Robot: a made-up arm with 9 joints. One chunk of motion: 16 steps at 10 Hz.
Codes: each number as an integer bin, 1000 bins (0 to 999) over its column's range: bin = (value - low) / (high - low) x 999, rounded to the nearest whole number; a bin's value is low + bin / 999 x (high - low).
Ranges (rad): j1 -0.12..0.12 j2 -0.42..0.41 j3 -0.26..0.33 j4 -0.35..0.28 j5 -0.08..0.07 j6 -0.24..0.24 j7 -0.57..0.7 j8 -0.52..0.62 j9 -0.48..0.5
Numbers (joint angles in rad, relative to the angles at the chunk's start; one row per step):
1: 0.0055 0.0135 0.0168 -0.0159 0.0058 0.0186 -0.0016 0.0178 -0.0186
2: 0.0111 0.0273 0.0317 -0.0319 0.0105 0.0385 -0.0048 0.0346 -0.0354
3: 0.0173 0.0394 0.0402 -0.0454 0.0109 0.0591 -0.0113 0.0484 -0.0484
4: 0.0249 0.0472 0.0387 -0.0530 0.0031 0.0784 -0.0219 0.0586 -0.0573
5: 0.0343 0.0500 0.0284 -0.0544 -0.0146 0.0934 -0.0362 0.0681 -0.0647
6: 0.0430 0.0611 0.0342 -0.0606 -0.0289 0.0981 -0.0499 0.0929 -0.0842
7: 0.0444 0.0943 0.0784 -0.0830 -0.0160 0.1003 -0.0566 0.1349 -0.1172
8: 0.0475 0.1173 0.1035 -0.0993 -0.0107 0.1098 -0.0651 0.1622 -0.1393
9: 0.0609 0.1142 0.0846 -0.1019 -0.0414 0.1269 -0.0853 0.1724 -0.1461
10: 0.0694 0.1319 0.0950 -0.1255 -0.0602 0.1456 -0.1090 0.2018 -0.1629
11: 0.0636 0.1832 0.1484 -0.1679 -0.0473 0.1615 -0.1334 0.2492 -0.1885
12: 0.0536 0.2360 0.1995 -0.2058 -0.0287 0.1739 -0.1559 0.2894 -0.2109
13: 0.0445 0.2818 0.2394 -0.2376 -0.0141 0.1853 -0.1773 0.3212 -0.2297
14: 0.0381 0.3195 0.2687 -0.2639 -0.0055 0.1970 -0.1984 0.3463 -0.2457
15: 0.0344 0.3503 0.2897 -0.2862 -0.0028 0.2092 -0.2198 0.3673 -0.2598
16: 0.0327 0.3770 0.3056 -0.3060 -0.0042 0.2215 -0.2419 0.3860 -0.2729
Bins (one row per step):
1: 522 522 469 530 571 538 447 471 470
2: 546 538 494 504 603 580 445 486 453
3: 572 553 508 483 605 623 439 498 440
4: 603 562 506 471 553 663 431 507 431
5: 642 566 488 469 436 694 420 515 423
6: 678 579 498 459 340 704 409 537 403
7: 684 619 573 423 426 708 404 574 370
8: 697 647 615 398 462 728 397 598 347
9: 753 643 583 393 257 764 381 607 340
10: 788 664 601 356 132 803 363 633 323
11: 764 726 692 289 218 836 343 674 297
12: 723 790 778 229 342 861 326 709 274
13: 685 845 846 178 439 885 309 737 255
14: 658 890 895 137 496 910 292 759 239
15: 643 927 931 101 514 935 275 778 224
16: 636 959 958 70 505 960 258 794 211

